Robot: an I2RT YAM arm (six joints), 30 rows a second.
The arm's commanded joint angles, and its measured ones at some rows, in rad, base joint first. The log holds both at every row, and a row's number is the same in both.
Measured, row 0:
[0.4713, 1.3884, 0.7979, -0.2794, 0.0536, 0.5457]
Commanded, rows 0 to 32:
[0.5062, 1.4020, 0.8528, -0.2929, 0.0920, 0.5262]
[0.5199, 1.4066, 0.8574, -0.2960, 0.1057, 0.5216]
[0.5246, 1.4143, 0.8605, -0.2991, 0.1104, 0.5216]
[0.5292, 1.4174, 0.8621, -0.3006, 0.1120, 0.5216]
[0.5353, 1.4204, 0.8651, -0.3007, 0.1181, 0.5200]
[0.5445, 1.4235, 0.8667, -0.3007, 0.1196, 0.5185]
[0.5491, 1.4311, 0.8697, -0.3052, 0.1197, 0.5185]
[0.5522, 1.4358, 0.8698, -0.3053, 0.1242, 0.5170]
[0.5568, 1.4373, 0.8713, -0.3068, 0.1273, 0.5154]
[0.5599, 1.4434, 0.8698, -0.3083, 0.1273, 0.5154]
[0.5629, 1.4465, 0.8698, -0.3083, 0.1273, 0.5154]
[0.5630, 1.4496, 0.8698, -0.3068, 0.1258, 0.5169]
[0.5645, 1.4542, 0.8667, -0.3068, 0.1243, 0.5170]
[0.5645, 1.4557, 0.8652, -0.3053, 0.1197, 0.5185]
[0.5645, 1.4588, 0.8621, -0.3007, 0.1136, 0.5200]
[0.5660, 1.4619, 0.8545, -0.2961, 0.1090, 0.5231]
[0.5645, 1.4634, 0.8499, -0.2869, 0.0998, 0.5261]
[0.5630, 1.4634, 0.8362, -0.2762, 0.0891, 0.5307]
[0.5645, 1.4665, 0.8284, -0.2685, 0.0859, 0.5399]
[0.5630, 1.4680, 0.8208, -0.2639, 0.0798, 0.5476]
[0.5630, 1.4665, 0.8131, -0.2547, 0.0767, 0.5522]
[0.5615, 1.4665, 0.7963, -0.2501, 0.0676, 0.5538]
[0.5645, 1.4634, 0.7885, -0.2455, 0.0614, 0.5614]
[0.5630, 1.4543, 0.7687, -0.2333, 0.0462, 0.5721]
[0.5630, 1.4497, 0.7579, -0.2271, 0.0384, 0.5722]
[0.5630, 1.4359, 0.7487, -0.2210, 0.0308, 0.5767]
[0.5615, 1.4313, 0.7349, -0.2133, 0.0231, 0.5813]
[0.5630, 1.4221, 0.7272, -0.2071, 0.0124, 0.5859]
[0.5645, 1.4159, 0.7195, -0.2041, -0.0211, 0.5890]
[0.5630, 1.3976, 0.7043, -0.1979, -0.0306, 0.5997]
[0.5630, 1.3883, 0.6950, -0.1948, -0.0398, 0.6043]
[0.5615, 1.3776, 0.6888, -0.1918, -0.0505, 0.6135]
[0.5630, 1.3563, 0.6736, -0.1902, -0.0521, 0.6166]
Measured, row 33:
[0.5278, 1.3720, 0.7303, -0.1509, 0.1387, 0.5377]
